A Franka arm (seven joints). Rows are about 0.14 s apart.
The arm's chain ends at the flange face. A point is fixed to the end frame.
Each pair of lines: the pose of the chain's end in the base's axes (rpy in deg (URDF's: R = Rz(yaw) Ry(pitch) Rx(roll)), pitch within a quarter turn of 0, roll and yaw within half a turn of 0; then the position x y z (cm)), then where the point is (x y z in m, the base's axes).
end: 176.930 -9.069 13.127 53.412 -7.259 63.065
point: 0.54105 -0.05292 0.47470
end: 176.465 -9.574 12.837 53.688 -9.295 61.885
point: 0.54556 -0.07424 0.46287
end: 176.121 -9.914 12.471 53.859 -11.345 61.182
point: 0.54851 -0.09550 0.45583
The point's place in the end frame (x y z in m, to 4 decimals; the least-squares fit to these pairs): -0.0135 -0.0259 0.1546
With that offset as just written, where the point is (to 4 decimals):
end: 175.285 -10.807 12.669 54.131 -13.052 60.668
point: 0.5541 -0.1142 0.4507
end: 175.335 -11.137 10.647 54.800 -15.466 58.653
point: 0.5622 -0.1385 0.4307
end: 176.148 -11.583 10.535 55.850 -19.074 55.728
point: 0.5735 -0.1722 0.4018
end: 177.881 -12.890 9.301 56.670 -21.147 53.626
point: 0.5847 -0.1881 0.3817
